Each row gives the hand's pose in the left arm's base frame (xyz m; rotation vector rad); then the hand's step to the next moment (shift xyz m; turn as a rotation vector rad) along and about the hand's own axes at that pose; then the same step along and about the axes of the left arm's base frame.
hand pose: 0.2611 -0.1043 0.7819 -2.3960 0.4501 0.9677
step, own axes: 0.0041 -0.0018 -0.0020 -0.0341 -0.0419 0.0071
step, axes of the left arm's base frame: 0.0048 -0.0001 -0.0011 -0.0075 0.0419 0.0340
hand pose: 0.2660 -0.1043 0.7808 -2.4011 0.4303 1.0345
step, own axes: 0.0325 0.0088 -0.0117 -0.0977 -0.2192 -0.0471
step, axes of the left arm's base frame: 0.0244 -0.0167 -0.0199 0.0640 0.1656 0.1682
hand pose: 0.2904 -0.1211 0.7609 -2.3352 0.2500 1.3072
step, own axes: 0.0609 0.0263 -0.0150 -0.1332 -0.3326 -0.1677
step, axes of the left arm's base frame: 0.0343 -0.0266 -0.0524 0.1785 0.2072 0.2858
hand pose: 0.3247 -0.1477 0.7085 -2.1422 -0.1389 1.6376
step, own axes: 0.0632 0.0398 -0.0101 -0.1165 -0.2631 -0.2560
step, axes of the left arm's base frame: 0.0209 -0.0173 -0.0703 0.2536 0.1257 0.2612
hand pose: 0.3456 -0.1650 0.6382 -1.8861 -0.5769 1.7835
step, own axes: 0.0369 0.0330 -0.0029 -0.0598 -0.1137 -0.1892
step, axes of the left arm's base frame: 0.0045 -0.0043 -0.0492 0.1874 0.0443 0.1233
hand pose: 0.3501 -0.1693 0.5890 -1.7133 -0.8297 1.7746
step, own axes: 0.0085 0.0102 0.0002 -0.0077 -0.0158 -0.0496
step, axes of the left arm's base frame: -0.0002 -0.0005 -0.0133 0.0493 0.0081 0.0166
